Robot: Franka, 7 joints.
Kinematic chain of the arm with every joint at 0, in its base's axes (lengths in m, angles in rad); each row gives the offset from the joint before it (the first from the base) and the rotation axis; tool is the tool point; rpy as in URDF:
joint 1: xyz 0 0 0.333 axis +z
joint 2: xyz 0 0 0 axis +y
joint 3: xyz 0 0 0.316 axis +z
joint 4: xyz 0.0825 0 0 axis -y
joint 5: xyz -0.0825 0 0.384 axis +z
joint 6: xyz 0 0 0 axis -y
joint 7: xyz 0.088 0 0 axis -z
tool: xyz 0 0 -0.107 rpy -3.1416 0 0
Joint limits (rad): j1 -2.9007..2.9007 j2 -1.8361..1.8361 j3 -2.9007..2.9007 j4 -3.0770..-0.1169 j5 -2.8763..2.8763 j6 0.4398..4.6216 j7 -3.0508..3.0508
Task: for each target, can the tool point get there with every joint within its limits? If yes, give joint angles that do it. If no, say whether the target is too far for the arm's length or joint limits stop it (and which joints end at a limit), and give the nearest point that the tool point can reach.
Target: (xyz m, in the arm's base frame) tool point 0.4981 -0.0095 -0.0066
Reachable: yes | joints -2.1843 -1.3008 2.2176 -1.9956 1.4823 1.9054 -2.4366
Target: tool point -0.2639 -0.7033 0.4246
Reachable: yes | joints -1.9012 0.6946 0.1476 -1.2168 -1.4681 1.6681 0.0868
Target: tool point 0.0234 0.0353 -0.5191
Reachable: no: joint limits stop it (at a limit: joint 2) | nearest point 0.0597 0.0901 -0.3310 | short by 0.199 m
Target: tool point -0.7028 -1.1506 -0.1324
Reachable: no: too far | nearest point -0.4227 -0.6921 0.0531 | short by 0.568 m
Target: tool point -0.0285 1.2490 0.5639
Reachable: no: too far | nearest point -0.0192 0.8434 0.4889 | short by 0.413 m
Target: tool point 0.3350 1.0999 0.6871
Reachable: no: too far | nearest point 0.2389 0.7843 0.5855 | short by 0.345 m
